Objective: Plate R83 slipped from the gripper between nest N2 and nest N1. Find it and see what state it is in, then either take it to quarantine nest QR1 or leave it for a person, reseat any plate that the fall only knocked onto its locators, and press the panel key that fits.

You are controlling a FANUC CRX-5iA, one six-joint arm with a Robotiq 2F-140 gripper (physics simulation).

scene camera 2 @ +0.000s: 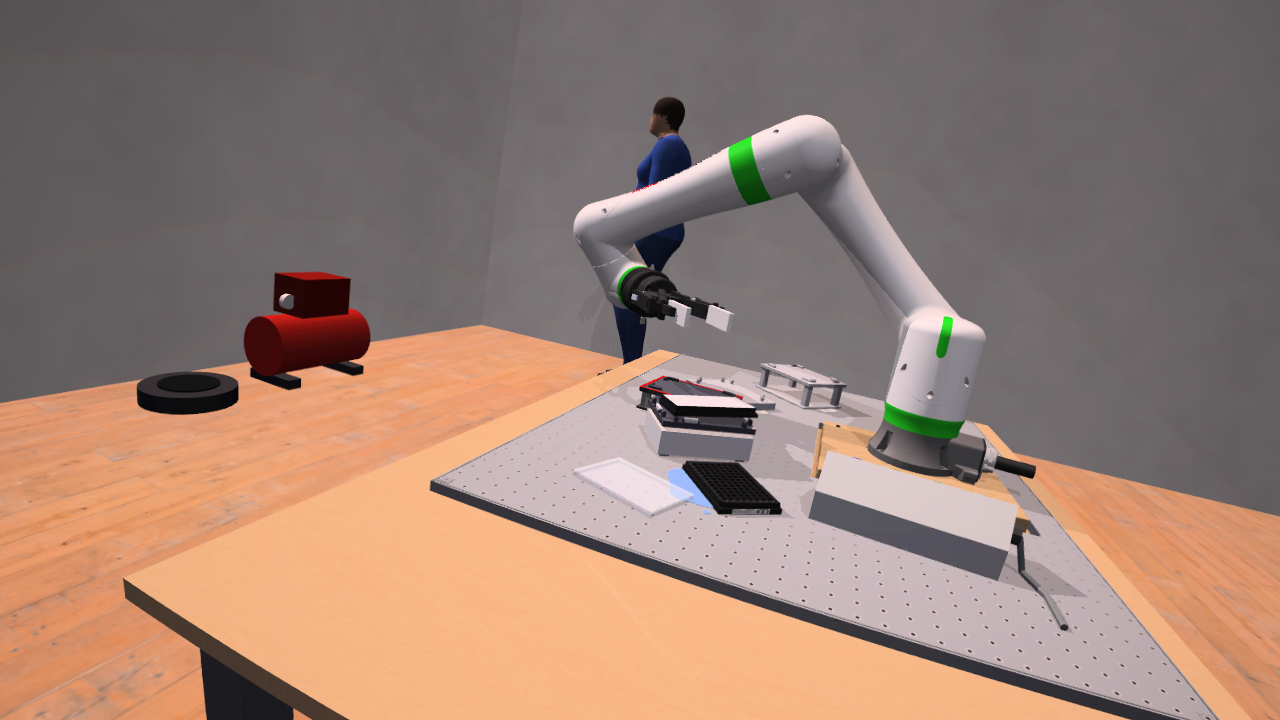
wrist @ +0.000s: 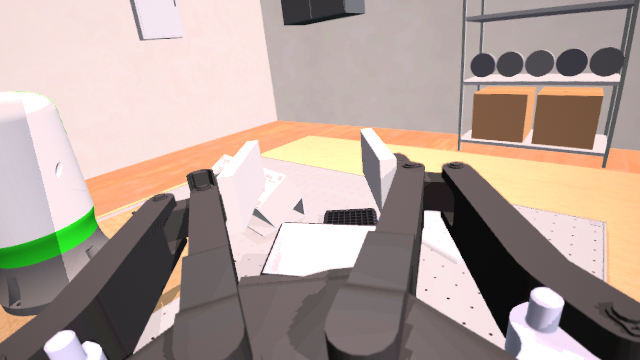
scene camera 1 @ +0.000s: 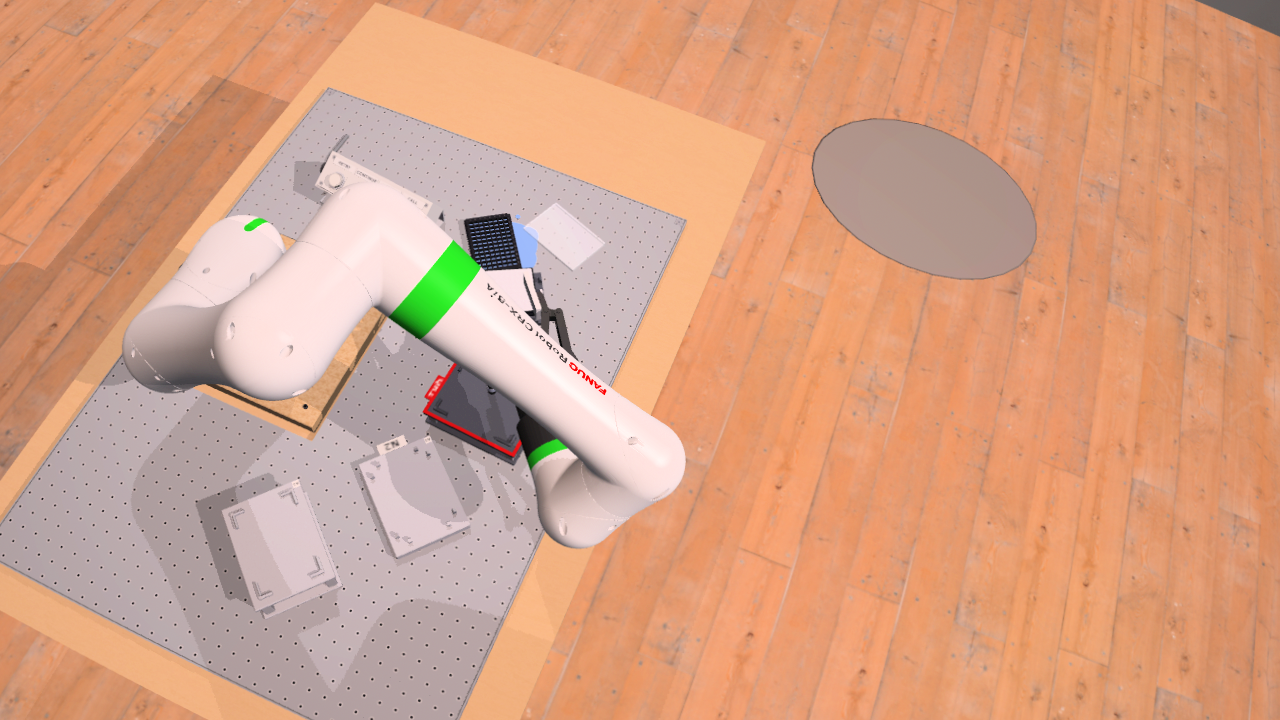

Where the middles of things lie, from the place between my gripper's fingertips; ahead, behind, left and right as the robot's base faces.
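Labels:
Compared with the clear lid (scene camera 2: 644,492), my gripper is 40 mm past it, 240 mm to the right of it and 190 mm above it. There's also the grey N2 station (scene camera 1: 415,500), and that's 40 mm ahead of my hand, 300 mm to the right of it and 180 mm below it.

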